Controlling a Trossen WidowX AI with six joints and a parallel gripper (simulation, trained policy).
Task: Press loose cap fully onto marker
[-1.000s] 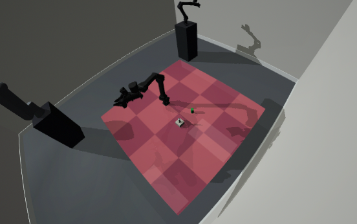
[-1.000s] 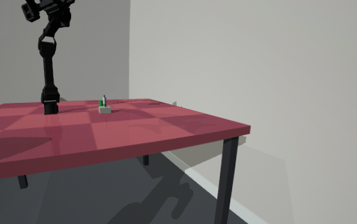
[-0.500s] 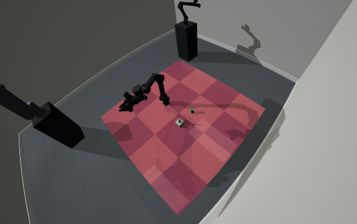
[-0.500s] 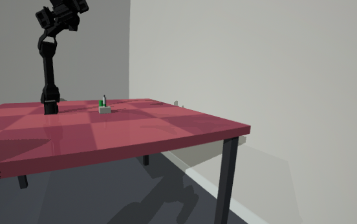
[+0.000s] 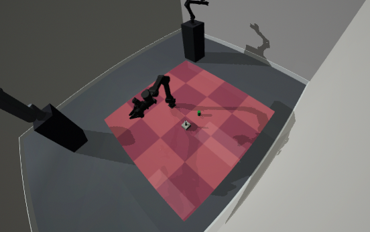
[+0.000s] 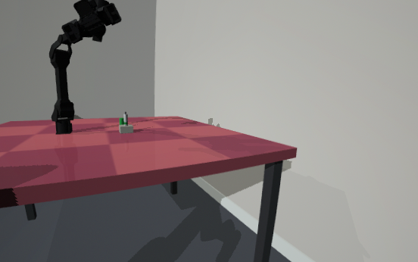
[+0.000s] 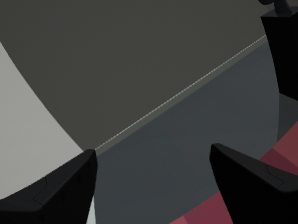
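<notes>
Right now my gripper tip is 53 cm to the right of the green cap, 38 cm above it and 15 cm short of it. Round my gripper tip: holder block 39 cm below, 36 cm to the left, 15 cm ahead.
</notes>
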